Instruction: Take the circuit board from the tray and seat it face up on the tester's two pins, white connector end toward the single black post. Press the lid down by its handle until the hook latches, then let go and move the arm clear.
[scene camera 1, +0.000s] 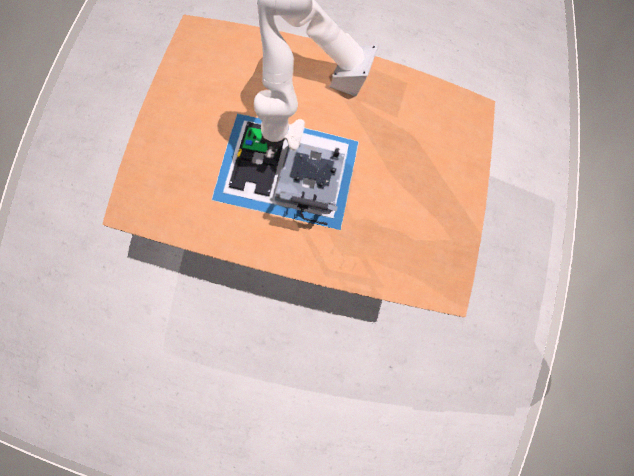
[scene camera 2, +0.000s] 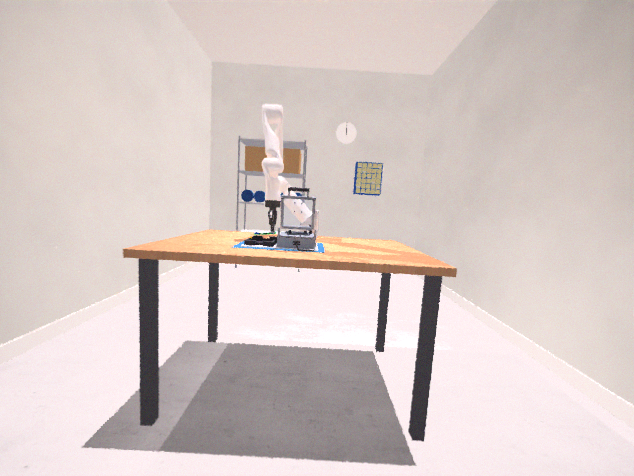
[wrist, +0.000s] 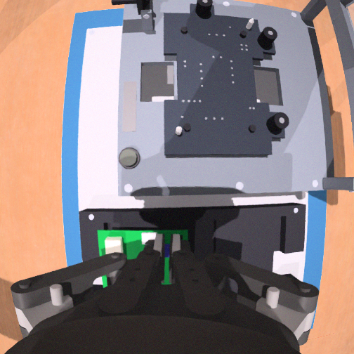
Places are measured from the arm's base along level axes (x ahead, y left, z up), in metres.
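Pixels of known places: gripper, fingertip midpoint: (scene camera 1: 274, 148) (scene camera 2: 272, 232); arm's base at its link origin: (scene camera 1: 351, 60).
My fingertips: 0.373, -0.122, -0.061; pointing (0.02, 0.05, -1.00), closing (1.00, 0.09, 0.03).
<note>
Ahead of a thing's pixels: the offset from my fingertips to its top centre, as dx, dy, dz. "pt": to the spot under its first point. Level surfaces: height alone.
The green circuit board @(-0.015, -0.046, +0.004) (scene camera 1: 255, 135) (scene camera 2: 264, 233) (wrist: 132, 242) is face up, its white connector (wrist: 114, 245) at the left in the wrist view. My gripper (scene camera 2: 272, 231) (wrist: 167, 245) is shut on the board at its blue part and holds it slightly above the black tray @(pt +0.099, -0.038, -0.037) (scene camera 1: 250, 176) (scene camera 2: 260, 240) (wrist: 260, 227). The tester @(pt +0.103, +0.079, +0.005) (scene camera 1: 286, 187) (scene camera 2: 296, 241) (wrist: 145, 175) stands beside the tray. Its two white pins (wrist: 250, 23) (wrist: 178, 130) are bare. Several black posts (wrist: 204, 7) (wrist: 280, 121) stand around its dark plate. The lid (scene camera 2: 282, 212) is upright, handle @(+0.169, +0.150, +0.221) (scene camera 2: 298, 189) on top. The arm hides my fingertips in scene camera 1.
Tray and tester stand on a blue-bordered white mat @(dz -0.053) (scene camera 1: 219, 193) (wrist: 71, 150) on the orange table @(dz -0.055) (scene camera 1: 168, 102) (scene camera 2: 353, 256). The hook @(-0.048, +0.181, +0.052) (scene camera 1: 336, 152) is at the tester's side. The raised lid frame rises along the tester's far side from the arm's base. A shelf (scene camera 2: 306, 153) stands behind.
</note>
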